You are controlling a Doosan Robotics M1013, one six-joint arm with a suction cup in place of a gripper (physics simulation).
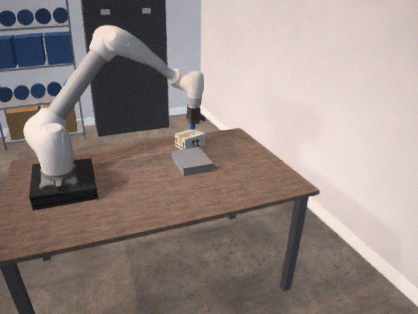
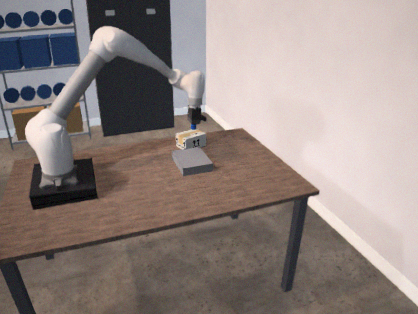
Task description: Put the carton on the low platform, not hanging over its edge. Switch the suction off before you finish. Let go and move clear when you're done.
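Seen in the pictures: hand, tool point: (image 1: 192,128) (image 2: 193,128); arm's base, link origin: (image 1: 59,177) (image 2: 59,177).
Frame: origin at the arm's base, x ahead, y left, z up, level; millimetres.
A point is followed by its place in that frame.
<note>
A small white carton (image 1: 195,142) {x 811, y 223, z -33 mm} (image 2: 196,142) {x 814, y 226, z -35 mm} with a tan strip on top and black arrow marks stands upright on the table, just behind the low grey platform (image 1: 192,159) {x 709, y 0, z -28 mm} (image 2: 193,159) {x 716, y -2, z -29 mm}. The platform's back edge lies close to the carton's base; whether they touch is hard to tell. My gripper, a blue suction cup (image 1: 192,127) (image 2: 193,127) under a black mount, points down right above the carton's top. A very small gap seems to show between the cup and the carton, and nothing hangs from the cup.
The wooden table (image 1: 135,200) {x 336, y -221, z -76 mm} (image 2: 135,200) {x 342, y -226, z -76 mm} carries the arm's black base (image 1: 64,196) {x 16, y -141, z -31 mm} (image 2: 64,196) {x 18, y -141, z -34 mm} at its left. Behind the table stand a shelf rack with blue bins and a dark cabinet (image 1: 131,75) (image 2: 135,75). A pale wall (image 1: 310,75) (image 2: 310,75) rises on the right.
</note>
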